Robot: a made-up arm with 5 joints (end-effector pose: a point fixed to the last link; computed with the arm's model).
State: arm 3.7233 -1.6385 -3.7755 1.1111 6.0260
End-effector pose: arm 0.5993 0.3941 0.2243 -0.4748 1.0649 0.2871
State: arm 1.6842 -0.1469 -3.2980 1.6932 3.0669
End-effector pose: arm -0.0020 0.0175 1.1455 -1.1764 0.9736 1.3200
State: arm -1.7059 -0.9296 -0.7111 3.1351 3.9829
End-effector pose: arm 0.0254 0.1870 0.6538 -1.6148 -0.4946 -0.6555
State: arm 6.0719 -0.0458 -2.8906 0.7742 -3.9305
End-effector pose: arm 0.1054 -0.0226 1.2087 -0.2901 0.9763 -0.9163
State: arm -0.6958 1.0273 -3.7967 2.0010 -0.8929
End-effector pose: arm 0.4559 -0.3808 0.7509 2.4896 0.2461 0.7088
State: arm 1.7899 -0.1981 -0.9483 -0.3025 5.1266
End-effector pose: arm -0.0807 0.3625 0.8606 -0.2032 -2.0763 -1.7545
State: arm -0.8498 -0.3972 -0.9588 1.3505 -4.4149
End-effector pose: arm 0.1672 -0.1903 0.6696 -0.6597 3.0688 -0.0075
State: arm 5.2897 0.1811 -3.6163 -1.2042 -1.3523
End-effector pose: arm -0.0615 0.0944 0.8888 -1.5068 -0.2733 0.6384
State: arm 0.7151 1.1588 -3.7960 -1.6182 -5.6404
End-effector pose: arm 0.2200 0.1911 0.6804 1.2593 0.0456 -1.5750
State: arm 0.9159 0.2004 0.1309 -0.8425 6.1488
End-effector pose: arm 0.1787 0.2326 0.4885 -2.4800 -1.4369 -0.6925
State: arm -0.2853 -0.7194 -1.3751 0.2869 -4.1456
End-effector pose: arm 0.0662 -0.0194 1.0527 -0.4986 1.3273 -1.0821
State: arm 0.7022 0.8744 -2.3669 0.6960 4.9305
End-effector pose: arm 0.5814 0.4919 0.6189 1.3894 2.3004 1.0714
